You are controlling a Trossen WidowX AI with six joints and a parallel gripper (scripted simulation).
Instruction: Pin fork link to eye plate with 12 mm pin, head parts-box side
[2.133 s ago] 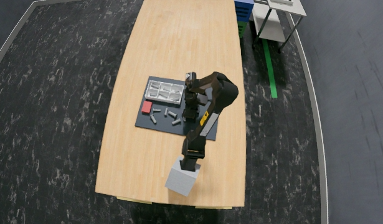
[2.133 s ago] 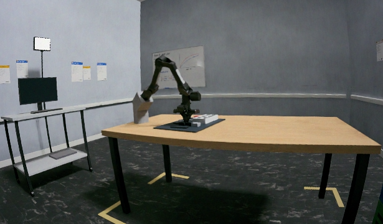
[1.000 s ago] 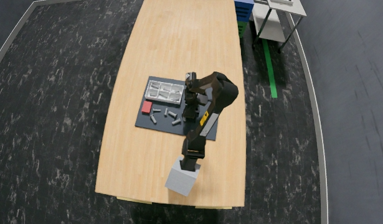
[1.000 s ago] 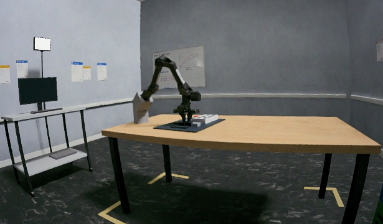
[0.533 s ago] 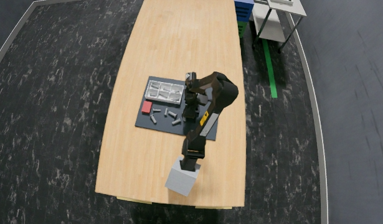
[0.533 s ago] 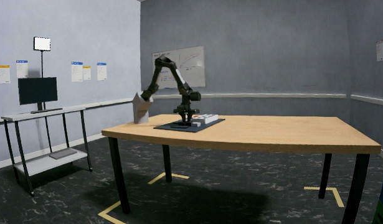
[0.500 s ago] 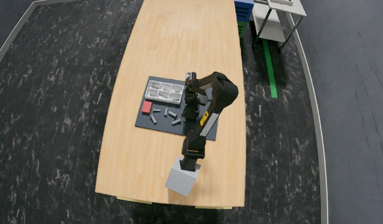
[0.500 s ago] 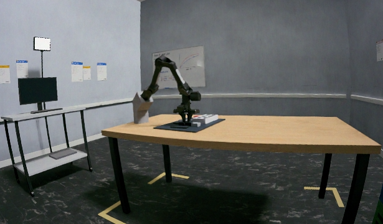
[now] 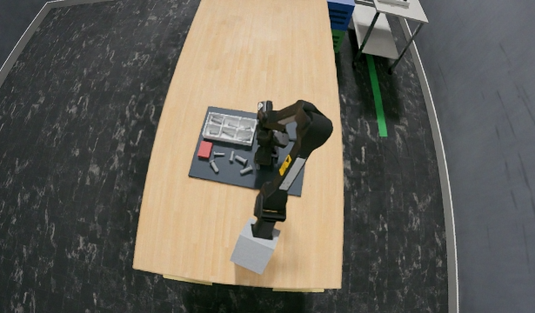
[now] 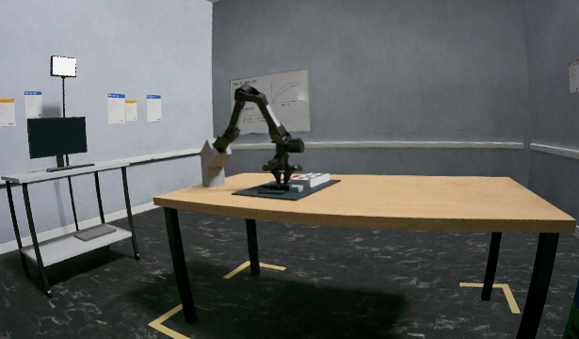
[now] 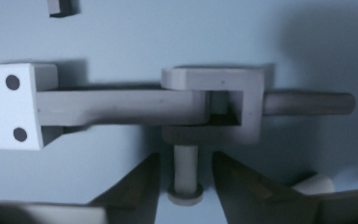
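Now: hand 4 cm to the left of the eye plate and 3 cm above it. Also, from my hand: long dark bar: 12 cm to the right, 4 cm below; pin: 6 cm behind, 5 cm to the left, 3 cm below; dark mat: 2 cm ahead, 6 cm to the left, 5 cm below.
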